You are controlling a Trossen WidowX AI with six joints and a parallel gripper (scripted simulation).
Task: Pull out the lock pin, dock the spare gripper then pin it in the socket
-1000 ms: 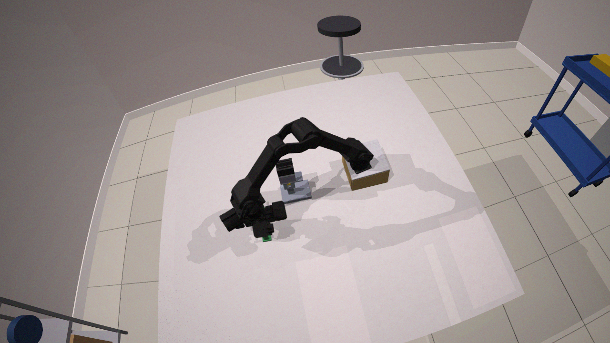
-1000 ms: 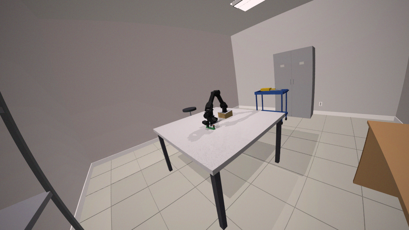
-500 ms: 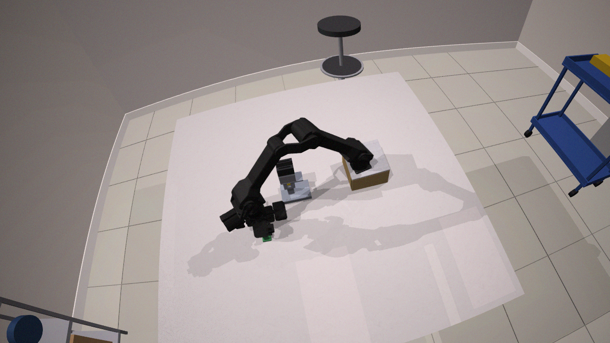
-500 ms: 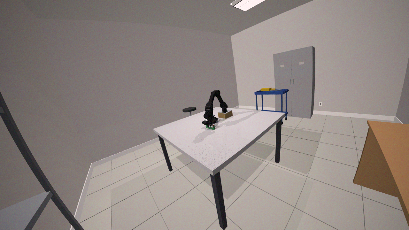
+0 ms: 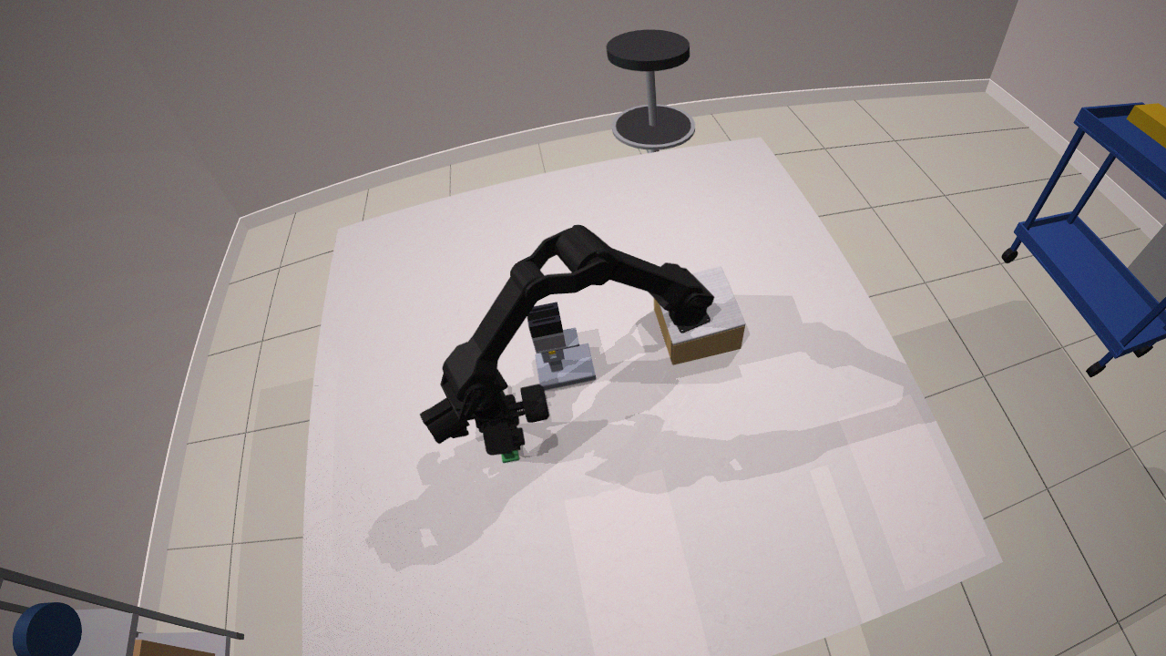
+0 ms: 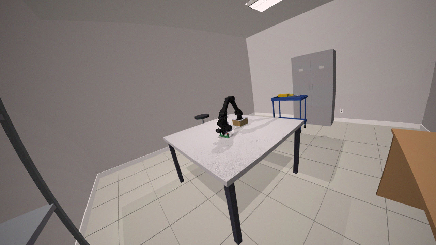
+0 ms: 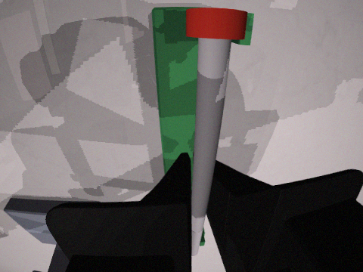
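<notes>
Now: gripper tip 1 cm to the right of the green pin rest and 1 cm below it. Round my gripper tip: spare gripper: 13 cm behind, 11 cm above, 8 cm to the right; then grey mount: 14 cm behind, 8 cm to the right, 4 cm above.
</notes>
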